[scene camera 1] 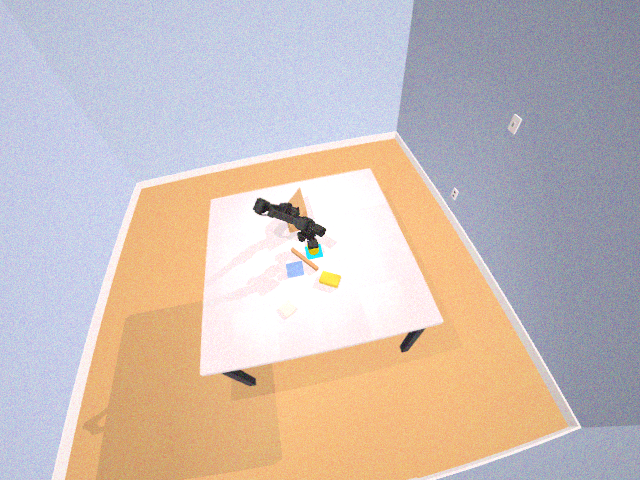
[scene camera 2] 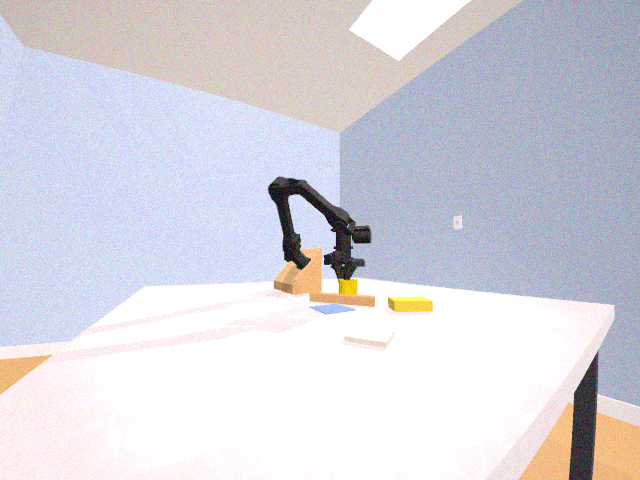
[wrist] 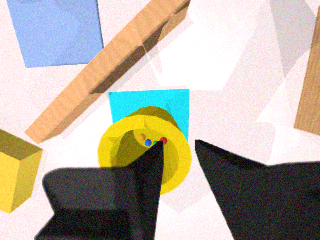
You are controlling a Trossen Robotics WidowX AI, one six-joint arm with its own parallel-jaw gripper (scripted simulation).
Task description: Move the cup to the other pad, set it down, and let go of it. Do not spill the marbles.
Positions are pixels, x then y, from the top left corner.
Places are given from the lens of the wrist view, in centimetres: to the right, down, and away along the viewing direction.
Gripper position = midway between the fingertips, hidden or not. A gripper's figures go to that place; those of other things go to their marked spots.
gripper (wrist: 178, 144): 2, 2, 10
yellow cup (wrist: 119, 146): -4, 2, 10
